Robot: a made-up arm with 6 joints. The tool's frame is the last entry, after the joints. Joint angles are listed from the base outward. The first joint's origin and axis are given. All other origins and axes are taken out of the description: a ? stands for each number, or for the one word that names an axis. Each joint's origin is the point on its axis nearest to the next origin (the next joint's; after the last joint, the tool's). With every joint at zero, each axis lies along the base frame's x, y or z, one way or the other. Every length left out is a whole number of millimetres.
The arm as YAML. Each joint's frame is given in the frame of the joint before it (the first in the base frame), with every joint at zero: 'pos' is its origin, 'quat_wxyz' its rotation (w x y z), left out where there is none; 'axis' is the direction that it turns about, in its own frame. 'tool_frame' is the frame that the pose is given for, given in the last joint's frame.
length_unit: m
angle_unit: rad
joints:
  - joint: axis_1
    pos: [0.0, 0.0, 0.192]
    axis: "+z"
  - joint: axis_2
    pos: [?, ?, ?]
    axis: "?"
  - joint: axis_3
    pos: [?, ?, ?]
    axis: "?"
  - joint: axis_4
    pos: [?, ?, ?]
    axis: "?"
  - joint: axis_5
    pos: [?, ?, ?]
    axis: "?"
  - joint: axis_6
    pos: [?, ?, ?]
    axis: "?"
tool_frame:
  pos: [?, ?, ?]
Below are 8 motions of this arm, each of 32 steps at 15 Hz.
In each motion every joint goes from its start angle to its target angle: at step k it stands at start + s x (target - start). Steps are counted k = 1, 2, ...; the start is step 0. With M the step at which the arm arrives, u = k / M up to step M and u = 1 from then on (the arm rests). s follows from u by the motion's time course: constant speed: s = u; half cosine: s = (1 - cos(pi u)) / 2; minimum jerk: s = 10 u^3 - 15 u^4 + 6 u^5.
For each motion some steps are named. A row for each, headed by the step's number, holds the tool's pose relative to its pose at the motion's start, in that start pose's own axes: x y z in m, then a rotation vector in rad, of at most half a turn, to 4 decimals.
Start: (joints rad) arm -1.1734 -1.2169 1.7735 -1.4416 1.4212 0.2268
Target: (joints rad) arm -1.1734 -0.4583 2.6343 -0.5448 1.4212 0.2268
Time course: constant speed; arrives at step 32
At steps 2, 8, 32:
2: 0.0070 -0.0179 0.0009 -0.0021 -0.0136 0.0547
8: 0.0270 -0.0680 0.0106 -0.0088 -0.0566 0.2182
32: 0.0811 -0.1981 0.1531 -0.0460 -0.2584 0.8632

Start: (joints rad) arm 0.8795 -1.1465 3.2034 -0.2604 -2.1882 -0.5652
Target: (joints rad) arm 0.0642 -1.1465 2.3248 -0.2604 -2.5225 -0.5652
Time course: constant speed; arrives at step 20
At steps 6, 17, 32:
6: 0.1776 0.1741 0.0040 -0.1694 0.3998 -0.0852
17: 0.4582 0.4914 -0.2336 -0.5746 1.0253 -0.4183
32: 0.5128 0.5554 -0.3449 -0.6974 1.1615 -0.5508

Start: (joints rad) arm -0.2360 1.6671 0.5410 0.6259 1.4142 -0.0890
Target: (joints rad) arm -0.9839 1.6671 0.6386 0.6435 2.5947 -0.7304
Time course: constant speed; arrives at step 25
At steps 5, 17, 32:
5: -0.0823 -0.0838 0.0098 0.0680 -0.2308 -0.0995
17: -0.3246 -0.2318 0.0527 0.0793 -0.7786 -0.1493
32: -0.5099 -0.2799 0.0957 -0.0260 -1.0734 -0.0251

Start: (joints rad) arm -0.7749 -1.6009 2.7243 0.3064 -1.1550 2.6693
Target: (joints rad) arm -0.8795 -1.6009 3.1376 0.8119 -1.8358 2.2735
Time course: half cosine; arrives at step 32
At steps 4, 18, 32:
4: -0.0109 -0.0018 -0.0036 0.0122 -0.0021 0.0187
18: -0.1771 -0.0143 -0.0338 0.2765 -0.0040 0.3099
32: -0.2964 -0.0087 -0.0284 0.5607 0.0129 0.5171

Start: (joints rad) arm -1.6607 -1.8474 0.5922 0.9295 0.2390 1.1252
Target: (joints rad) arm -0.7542 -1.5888 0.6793 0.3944 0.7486 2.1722
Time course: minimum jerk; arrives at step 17
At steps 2, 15, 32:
2: -0.0024 0.0091 -0.0093 -0.0003 0.0075 -0.0013
15: -0.4449 0.7038 -0.3061 -0.1649 0.8594 0.1538
32: -0.4530 0.7126 -0.3043 -0.1688 0.8738 0.1626

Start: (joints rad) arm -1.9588 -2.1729 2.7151 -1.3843 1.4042 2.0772
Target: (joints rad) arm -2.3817 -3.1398 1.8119 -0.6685 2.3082 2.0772
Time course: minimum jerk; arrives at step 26
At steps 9, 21, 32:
9: 0.0182 0.0449 0.0977 0.0051 0.0499 -0.2330
21: 0.1916 0.0355 0.3986 0.0871 0.2134 -0.9694
32: 0.2106 0.0262 0.4157 0.0970 0.2253 -1.0226

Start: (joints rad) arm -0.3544 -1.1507 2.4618 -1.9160 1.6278 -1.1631
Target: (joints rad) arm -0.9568 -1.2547 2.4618 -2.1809 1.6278 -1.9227
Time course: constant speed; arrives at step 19
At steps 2, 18, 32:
2: -0.0669 -0.0006 0.0103 0.0671 -0.0322 -0.0731
18: -0.5726 0.1585 0.0671 0.5182 -0.5017 -0.5190
32: -0.6004 0.1773 0.0685 0.5396 -0.5415 -0.5362

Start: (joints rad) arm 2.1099 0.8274 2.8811 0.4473 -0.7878 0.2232
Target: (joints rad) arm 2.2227 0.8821 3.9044 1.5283 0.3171 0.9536
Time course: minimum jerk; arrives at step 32
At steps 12, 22, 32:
12: -0.1625 -0.0689 0.0644 -0.3157 -0.3933 -0.4453
22: -0.5154 -0.1090 0.0575 -1.0057 -0.6483 -1.5299
32: -0.6208 -0.0914 0.0260 -1.2490 -0.5405 -1.8903

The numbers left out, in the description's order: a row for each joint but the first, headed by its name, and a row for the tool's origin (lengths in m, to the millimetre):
axis_2: xyz 0.0 0.0 0.0, axis +y
axis_3: xyz 0.0 0.0 0.457, axis -y
axis_4: xyz 0.541 0.0 0.0, axis -x
axis_5: xyz 0.0 -0.177 0.0, axis -y
axis_6: xyz 0.0 0.0 0.0, axis -x
tool: xyz 0.0 0.0 0.0

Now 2 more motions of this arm.
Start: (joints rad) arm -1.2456 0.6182 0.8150 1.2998 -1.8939 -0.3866
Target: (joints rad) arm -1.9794 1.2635 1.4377 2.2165 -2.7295 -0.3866
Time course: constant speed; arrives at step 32
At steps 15, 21, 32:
15: 0.2130 0.0841 0.0881 0.2554 0.5093 -0.6712
21: 0.3214 0.1166 0.1006 0.3714 0.7072 -0.9354
32: 0.5446 0.1678 0.0789 0.6094 1.0308 -1.4210

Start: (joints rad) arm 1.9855 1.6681 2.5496 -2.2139 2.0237 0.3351
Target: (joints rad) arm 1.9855 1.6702 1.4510 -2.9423 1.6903 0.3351
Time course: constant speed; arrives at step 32
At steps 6, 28, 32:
6: 0.0531 -0.0855 -0.0131 -0.1983 -0.0488 -0.0806
28: 0.2534 -0.3466 0.0719 -0.6993 -0.3714 -0.5356
32: 0.2876 -0.3819 0.1050 -0.7427 -0.4559 -0.6310

